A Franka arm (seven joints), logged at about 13 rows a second.
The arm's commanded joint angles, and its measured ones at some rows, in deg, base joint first. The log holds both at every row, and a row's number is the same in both.
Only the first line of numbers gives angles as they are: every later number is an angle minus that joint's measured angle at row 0.
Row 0, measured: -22.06 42.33 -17.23 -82.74 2.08 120.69 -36.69
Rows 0 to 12, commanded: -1.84 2.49 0.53 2.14 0.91 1.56 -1.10; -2.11 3.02 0.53 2.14 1.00 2.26 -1.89; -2.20 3.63 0.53 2.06 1.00 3.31 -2.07; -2.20 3.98 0.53 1.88 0.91 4.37 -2.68; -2.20 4.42 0.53 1.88 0.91 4.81 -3.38; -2.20 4.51 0.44 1.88 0.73 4.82 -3.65; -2.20 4.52 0.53 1.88 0.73 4.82 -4.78; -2.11 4.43 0.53 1.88 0.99 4.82 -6.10; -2.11 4.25 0.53 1.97 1.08 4.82 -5.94; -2.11 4.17 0.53 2.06 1.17 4.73 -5.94; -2.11 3.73 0.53 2.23 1.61 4.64 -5.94; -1.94 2.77 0.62 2.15 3.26 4.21 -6.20; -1.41 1.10 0.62 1.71 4.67 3.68 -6.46
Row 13, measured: -1.38 3.54 0.12 1.54 1.97 4.83 -4.58
